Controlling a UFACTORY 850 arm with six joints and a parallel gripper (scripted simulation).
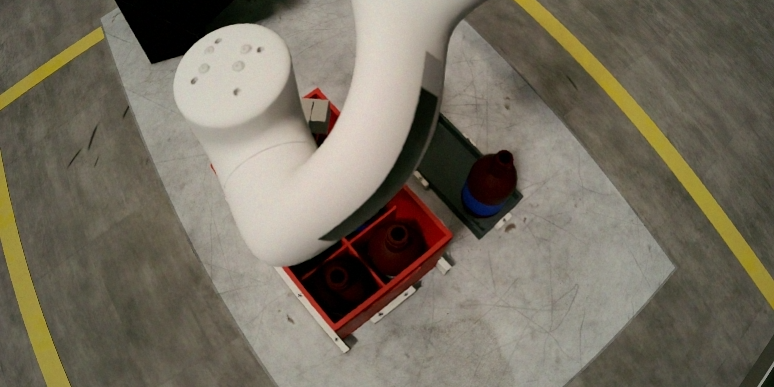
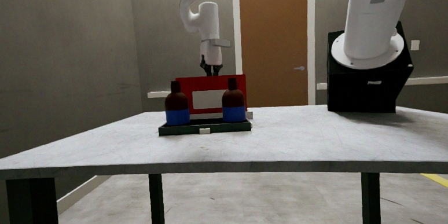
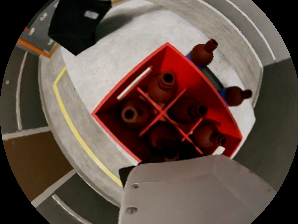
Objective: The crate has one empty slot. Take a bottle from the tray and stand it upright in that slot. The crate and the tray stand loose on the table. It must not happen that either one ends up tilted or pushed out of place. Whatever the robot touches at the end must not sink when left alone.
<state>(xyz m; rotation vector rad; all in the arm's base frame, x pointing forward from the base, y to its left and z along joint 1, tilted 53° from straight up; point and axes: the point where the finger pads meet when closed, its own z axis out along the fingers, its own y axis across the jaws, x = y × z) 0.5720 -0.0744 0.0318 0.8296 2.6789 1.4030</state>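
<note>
The crate lies 9 cm below my hand, 4 cm to the left of it and 1 cm behind it. Round my hand: dark grey tray 26 cm to the left, 16 cm below, 6 cm behind.
</note>
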